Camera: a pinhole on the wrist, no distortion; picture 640 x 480 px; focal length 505.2 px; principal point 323.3 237.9 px. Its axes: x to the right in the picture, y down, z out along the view. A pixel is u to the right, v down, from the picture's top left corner.
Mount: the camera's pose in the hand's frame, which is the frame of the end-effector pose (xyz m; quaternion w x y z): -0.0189 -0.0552 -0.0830 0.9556 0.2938 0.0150 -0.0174
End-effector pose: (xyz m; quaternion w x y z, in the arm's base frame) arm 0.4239 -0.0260 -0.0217 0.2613 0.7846 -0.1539 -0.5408
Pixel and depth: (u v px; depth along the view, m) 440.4 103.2 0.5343
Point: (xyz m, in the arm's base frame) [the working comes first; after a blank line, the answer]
In the camera's frame: 0.1238 -0.1425 0.5343

0.1896 0.2390 -0.4561
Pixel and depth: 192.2 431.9 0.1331
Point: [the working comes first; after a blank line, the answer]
In the camera's frame: -0.0345 0.0511 0.1331

0.3494 0.0566 -0.0502
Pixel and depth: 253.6 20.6 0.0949
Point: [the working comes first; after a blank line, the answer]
In the camera's frame: -0.0131 -0.0408 0.0949

0.4313 0.1132 -0.0715
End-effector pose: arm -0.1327 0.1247 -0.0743 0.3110 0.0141 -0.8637 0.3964
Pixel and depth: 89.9 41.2 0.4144
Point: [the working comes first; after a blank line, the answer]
In the camera's frame: -0.1915 -0.1613 0.4144

0.0560 -0.3299 0.0057
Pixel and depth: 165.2 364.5 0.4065
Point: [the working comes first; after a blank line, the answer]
In the camera's frame: -0.1272 0.1019 0.4065

-0.1371 -0.2583 -0.1704
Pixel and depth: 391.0 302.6 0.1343
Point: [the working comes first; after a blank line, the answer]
In the camera's frame: 0.0180 0.0172 0.1343

-0.1223 0.0194 -0.0122
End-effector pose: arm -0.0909 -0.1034 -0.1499 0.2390 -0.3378 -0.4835 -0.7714
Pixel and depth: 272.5 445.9 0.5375
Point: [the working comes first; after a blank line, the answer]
In the camera's frame: -0.0540 0.2213 0.5375

-0.0345 0.4137 -0.1430
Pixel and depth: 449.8 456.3 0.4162
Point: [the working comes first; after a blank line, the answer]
In the camera's frame: 0.1042 0.1799 0.4162

-0.1525 0.2770 -0.0489
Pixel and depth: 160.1 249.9 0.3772
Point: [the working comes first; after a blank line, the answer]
In the camera's frame: -0.1219 0.0090 0.3772

-0.1126 0.2262 -0.3276
